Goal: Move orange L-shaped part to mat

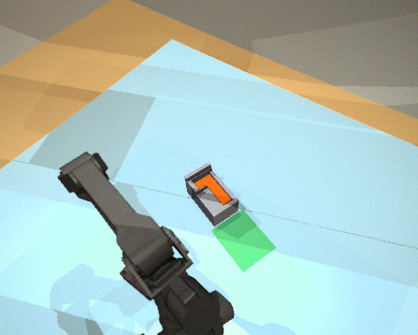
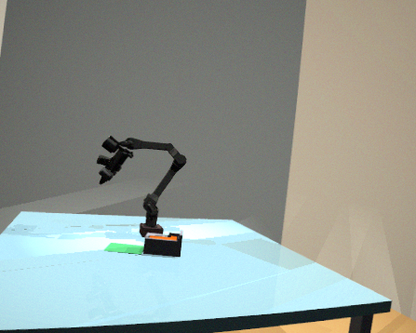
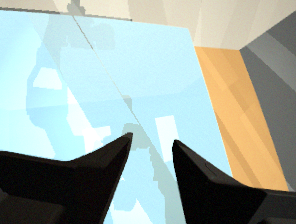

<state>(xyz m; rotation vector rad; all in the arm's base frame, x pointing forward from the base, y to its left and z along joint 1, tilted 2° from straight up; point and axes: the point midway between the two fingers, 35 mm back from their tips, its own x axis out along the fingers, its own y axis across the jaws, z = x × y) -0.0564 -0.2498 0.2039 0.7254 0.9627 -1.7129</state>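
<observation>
Right now the orange l-shaped part is 350 mm ahead of my gripper tip, 320 mm to the left of it and 180 mm below it. Round my gripper tip: green mat (320 mm ahead, 250 mm below, 150 mm to the left).
</observation>
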